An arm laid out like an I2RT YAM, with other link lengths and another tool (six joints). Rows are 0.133 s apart.
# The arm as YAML. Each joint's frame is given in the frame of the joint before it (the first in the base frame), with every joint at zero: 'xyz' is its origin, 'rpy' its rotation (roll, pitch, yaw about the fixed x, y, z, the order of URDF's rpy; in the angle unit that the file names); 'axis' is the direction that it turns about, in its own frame. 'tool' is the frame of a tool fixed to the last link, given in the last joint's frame.
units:
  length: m
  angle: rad
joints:
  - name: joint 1
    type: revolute
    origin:
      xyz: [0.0, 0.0, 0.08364]
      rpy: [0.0, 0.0, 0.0]
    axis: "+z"
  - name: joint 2
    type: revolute
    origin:
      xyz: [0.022, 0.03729, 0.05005]
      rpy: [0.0, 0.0, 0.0]
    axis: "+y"
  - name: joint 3
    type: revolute
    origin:
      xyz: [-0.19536, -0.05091, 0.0]
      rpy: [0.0, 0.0, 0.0]
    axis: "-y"
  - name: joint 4
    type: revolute
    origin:
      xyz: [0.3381, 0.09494, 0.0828]
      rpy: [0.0, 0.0, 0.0]
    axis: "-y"
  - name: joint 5
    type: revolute
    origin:
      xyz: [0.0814, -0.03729, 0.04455]
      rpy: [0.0, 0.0, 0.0]
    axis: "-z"
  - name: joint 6
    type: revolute
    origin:
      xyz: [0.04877, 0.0, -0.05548]
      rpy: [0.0, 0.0, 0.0]
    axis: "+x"
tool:
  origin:
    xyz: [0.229, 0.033, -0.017]
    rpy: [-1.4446, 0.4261, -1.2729]
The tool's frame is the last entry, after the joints.
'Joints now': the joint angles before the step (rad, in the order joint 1, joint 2, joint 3, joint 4, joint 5, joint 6). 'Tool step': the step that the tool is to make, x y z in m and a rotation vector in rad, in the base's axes. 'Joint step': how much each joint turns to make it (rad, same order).
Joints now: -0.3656 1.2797 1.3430 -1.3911 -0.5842 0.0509
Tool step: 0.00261 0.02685 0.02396 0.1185 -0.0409 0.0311
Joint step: 0.0003 0.0000 -0.0008 -0.0034 -0.1290 0.0000
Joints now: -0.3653 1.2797 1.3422 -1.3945 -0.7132 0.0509
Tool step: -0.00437 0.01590 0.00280 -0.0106 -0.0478 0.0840
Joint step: 0.0321 -0.0001 0.0000 0.0054 -0.0186 -0.0652
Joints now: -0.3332 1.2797 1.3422 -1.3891 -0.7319 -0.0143
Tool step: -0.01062 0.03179 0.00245 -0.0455 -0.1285 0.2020
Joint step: 0.0747 0.0000 -0.0004 0.0213 -0.0263 -0.1697
